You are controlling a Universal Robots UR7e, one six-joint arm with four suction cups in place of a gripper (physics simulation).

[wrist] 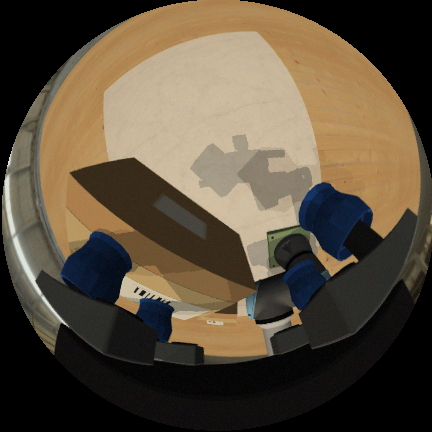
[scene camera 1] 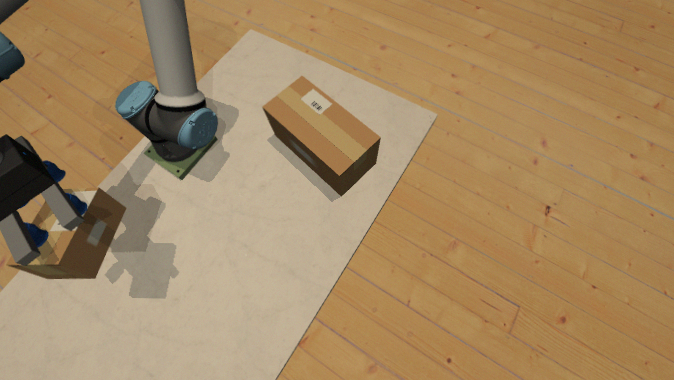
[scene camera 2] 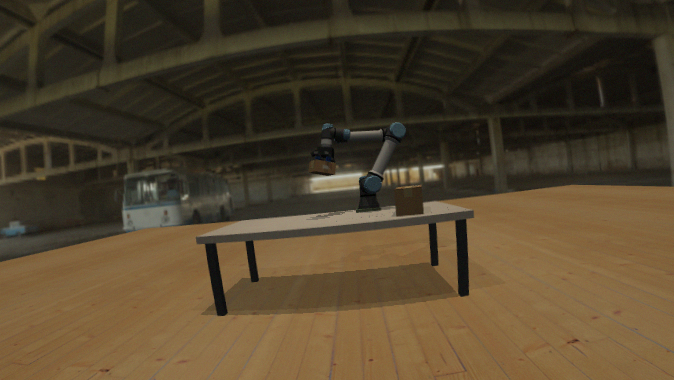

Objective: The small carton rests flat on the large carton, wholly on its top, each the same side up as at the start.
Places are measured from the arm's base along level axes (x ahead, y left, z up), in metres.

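Where they show: hand, tool point: (wrist: 223, 267); arm's base, link origin: (wrist: 290, 249) (scene camera 2: 369, 207).
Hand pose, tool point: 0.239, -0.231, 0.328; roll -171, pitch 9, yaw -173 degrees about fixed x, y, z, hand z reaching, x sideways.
Note:
Each offset is from my tool point to the centre of the thing, as dx, dy, dz. Level surfaces: height alone.
The small carton @[+0.065, +0.000, -0.015] (scene camera 1: 90, 255) (scene camera 2: 322, 168) (wrist: 140, 195) is brown, with tape and a white label on its upper face. It hangs in the air under my suction gripper (scene camera 1: 47, 212) (scene camera 2: 324, 158) (wrist: 222, 272), well above the table. In the wrist view two blue cups at the left are over its upper face; the two at the right are beyond its edge. The exact contact is hidden. The large carton @[+0.127, +0.546, -0.268] (scene camera 1: 320, 130) (scene camera 2: 409, 201) stands on the table, label side up, apart from the small carton. Part of it (wrist: 229, 310) shows low in the wrist view.
The arm's green base plate (scene camera 1: 181, 170) (wrist: 272, 240) is fixed to the pale table @[dz -0.345] (scene camera 1: 225, 300) (scene camera 2: 280, 227) (wrist: 175, 90), on the near side of the large carton towards the gripper. The upper arm (scene camera 1: 172, 50) rises from that base. The table's edges drop to the wooden floor.

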